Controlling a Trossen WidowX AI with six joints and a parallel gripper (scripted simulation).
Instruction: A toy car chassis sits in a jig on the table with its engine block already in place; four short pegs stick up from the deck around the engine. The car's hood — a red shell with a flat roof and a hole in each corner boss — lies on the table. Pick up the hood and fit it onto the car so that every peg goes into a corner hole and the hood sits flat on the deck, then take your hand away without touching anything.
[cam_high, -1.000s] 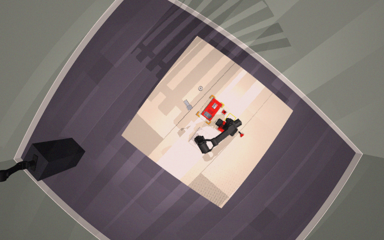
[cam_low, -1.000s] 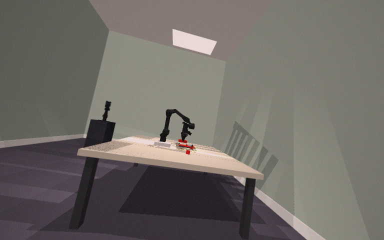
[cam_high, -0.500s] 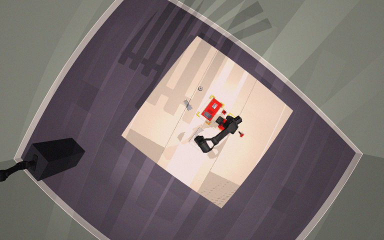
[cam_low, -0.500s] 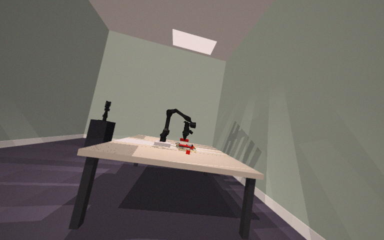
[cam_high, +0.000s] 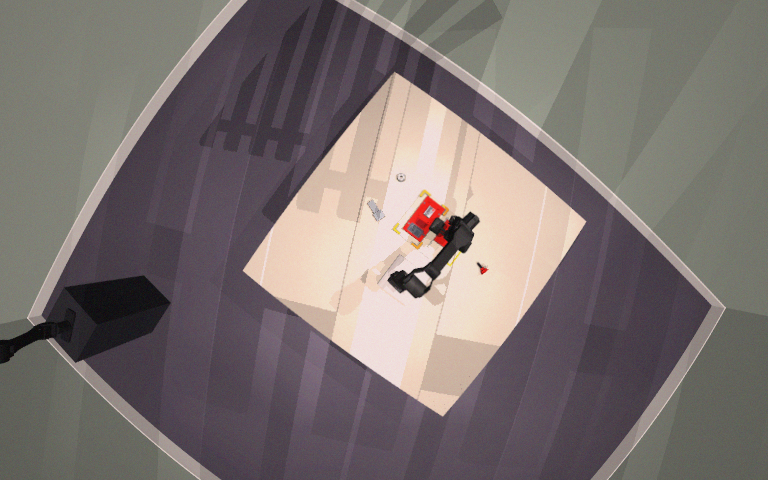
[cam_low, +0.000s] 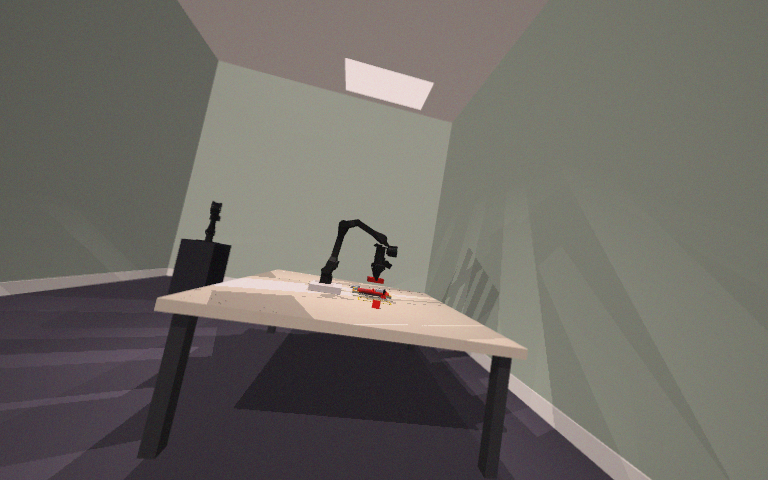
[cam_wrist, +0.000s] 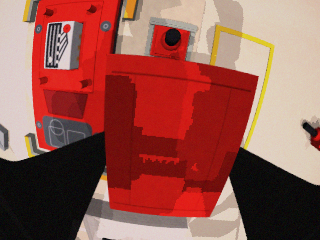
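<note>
Now: gripper tip 130 mm to the right of the grey engine block, 80 mm above it and 50 mm short of it. Also, from my gripper tip: red hood right at my gripper tip.
</note>
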